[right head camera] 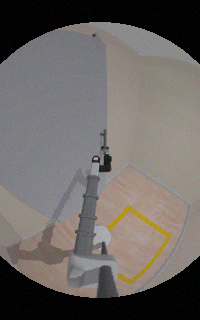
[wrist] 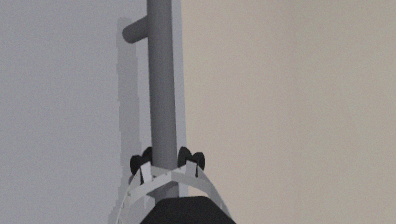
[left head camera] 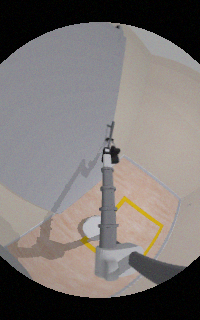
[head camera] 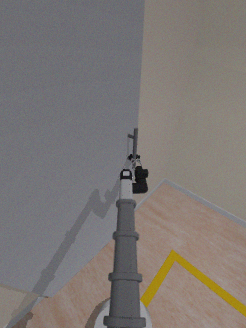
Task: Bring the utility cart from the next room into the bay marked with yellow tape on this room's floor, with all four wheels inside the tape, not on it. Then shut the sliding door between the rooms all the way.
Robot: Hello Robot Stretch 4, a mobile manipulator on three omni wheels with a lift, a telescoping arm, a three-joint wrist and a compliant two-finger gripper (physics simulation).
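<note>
The grey sliding door fills the left of the views, with beige wall showing past its right edge. Its dark upright bar handle stands near that edge. My gripper is shut on the handle, one fingertip pad on each side of the bar. The yellow tape marks a bay on the floor, right of my arm. The utility cart does not show in these views.
My extended arm reaches along the door and casts a shadow on it. Beige walls with a grey baseboard stand beyond and to the right of the bay.
</note>
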